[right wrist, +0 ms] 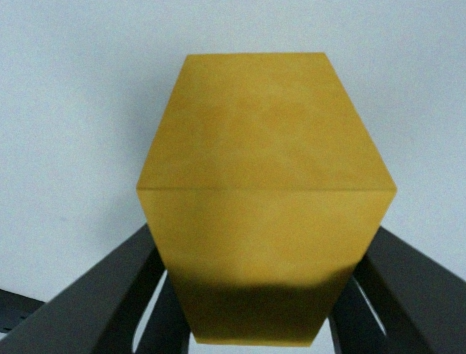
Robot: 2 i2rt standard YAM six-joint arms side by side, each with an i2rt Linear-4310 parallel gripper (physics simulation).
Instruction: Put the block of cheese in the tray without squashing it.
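Observation:
The block of cheese (265,130), a yellow-orange block, fills the middle of the right wrist view, with its top and near side showing. My right gripper (252,186) is shut on it, with one dark finger against its left side and one against its right side. The fingertips are partly hidden by the block. A dark shadow lies across the lower part of its near side. I cannot tell whether the block touches the surface below. The tray does not show clearly in this view. My left gripper is not in view.
A pale, bluish-white surface (65,125) lies around and beneath the block. Part of a dark object (17,307) shows at the lower left edge of the view; I cannot tell what it is.

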